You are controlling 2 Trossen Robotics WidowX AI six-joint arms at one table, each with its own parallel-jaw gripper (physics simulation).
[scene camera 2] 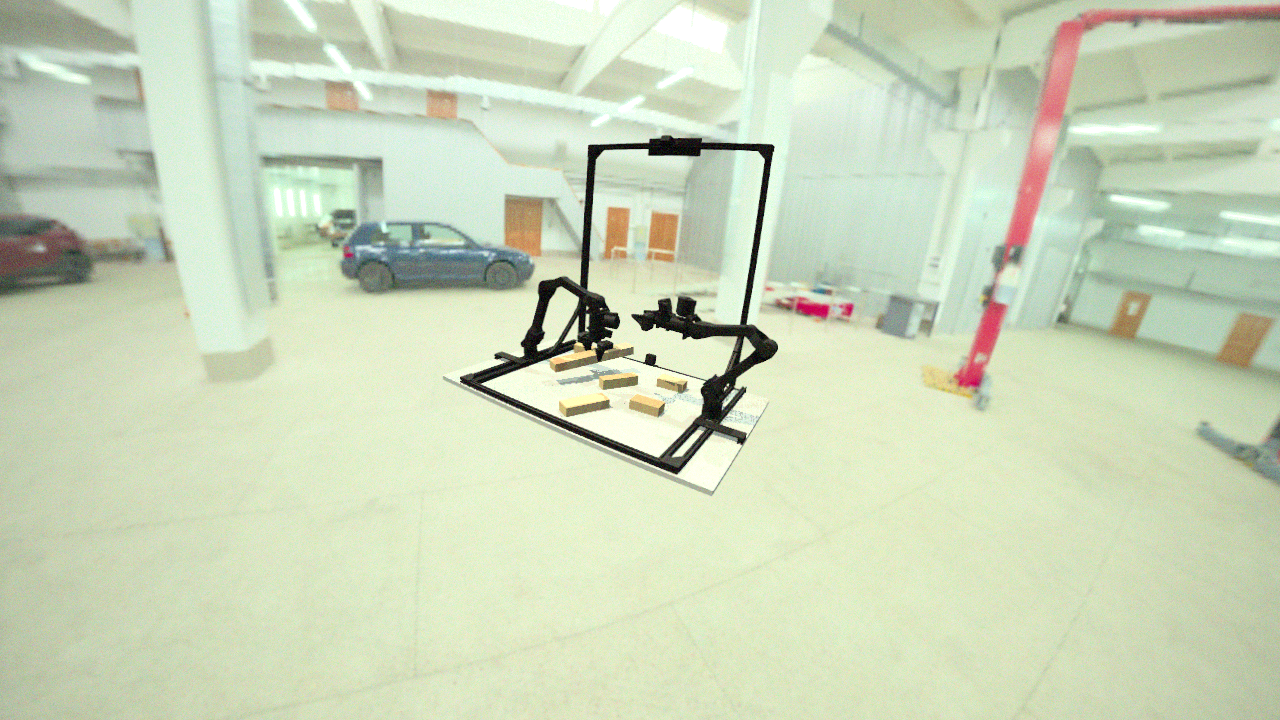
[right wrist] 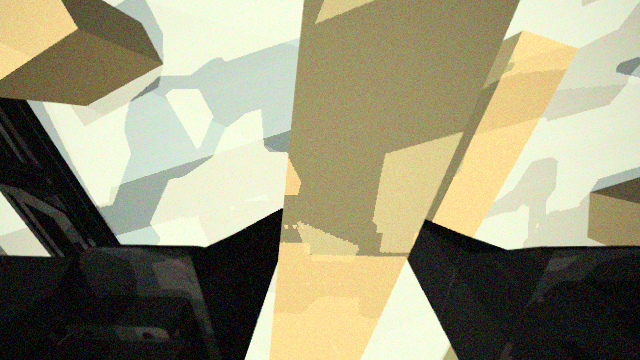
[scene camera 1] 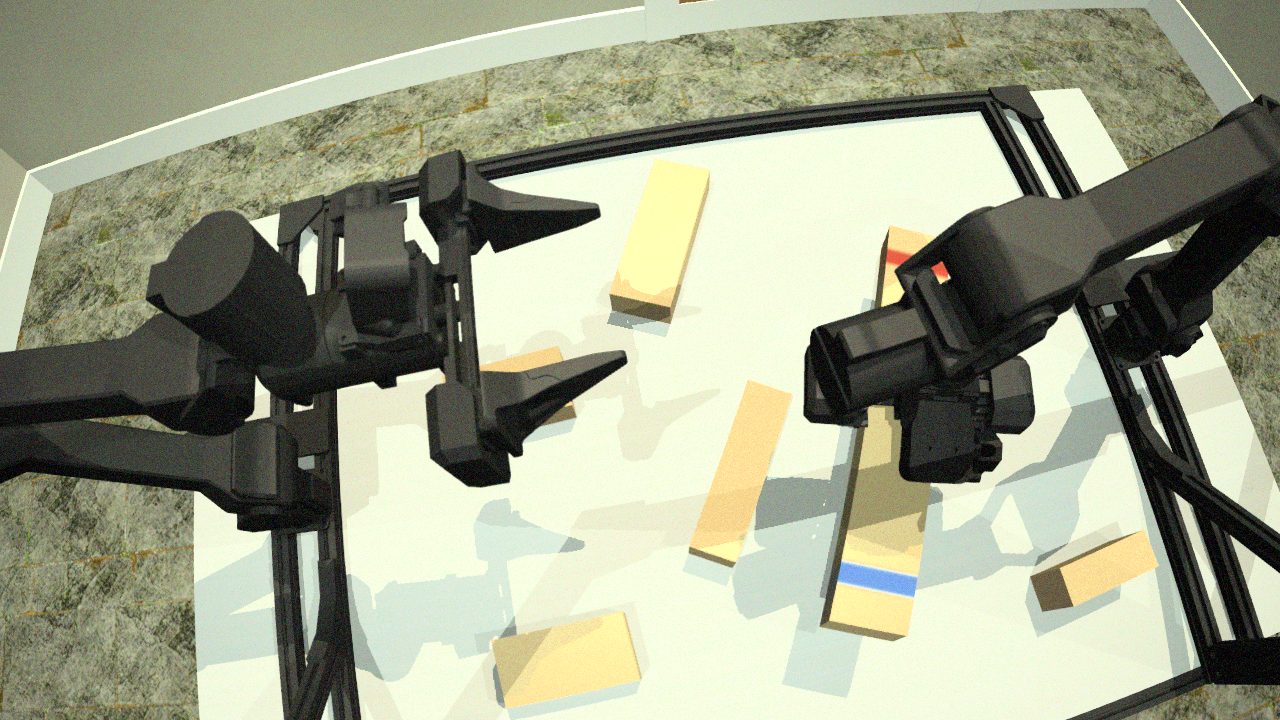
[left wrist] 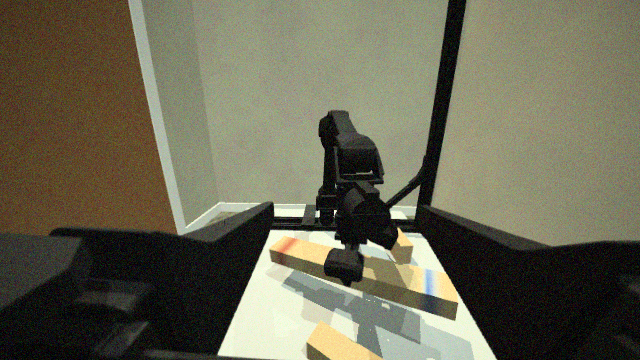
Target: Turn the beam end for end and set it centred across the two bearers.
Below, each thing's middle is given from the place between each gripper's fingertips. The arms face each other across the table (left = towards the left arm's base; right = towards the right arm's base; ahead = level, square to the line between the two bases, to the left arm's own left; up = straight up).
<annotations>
Now: right hand 1 cm short of the beam (scene camera 1: 872, 584) and 1 cm below it.
My left gripper is now 4 cm past the beam, 22 cm to the left of it and 24 cm above it.
</annotations>
